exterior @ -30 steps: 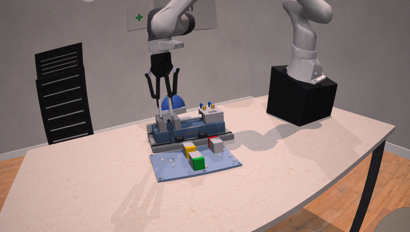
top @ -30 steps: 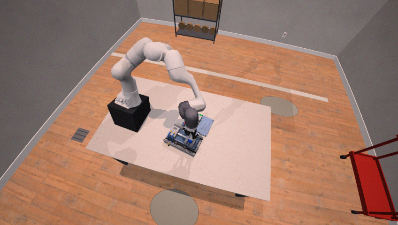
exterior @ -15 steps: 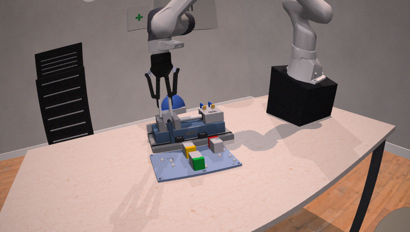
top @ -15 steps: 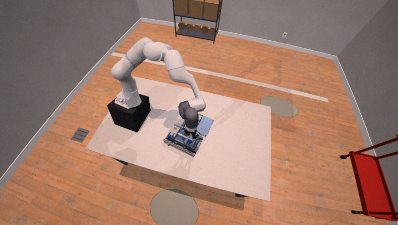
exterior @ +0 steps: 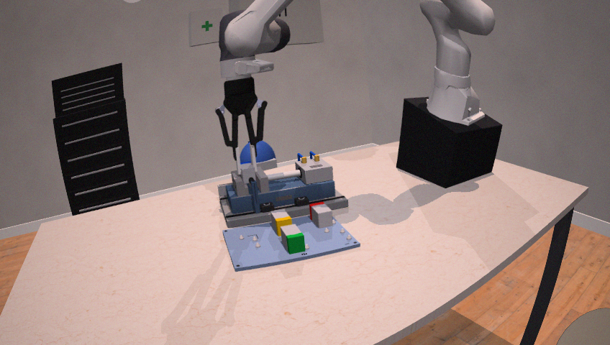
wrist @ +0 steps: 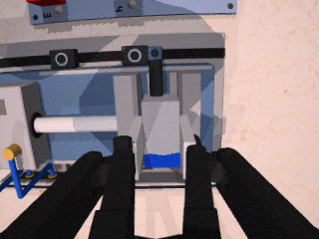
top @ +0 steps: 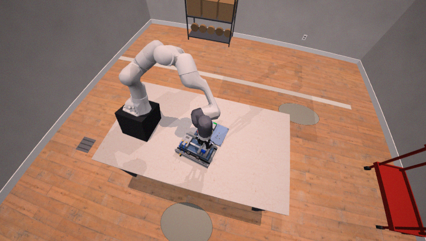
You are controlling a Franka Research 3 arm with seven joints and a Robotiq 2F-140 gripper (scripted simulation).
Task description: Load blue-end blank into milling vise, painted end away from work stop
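Right now my hand is 30 mm above the blue-ended blank. The rest, counted from my hand: moving jaw: 60 mm below, 30 mm behind, 10 mm to the left; then black work stop rod: 50 mm to the left, 50 mm below, 10 mm ahead; then fixed jaw: 60 mm below, 30 mm ahead, 10 mm to the right.
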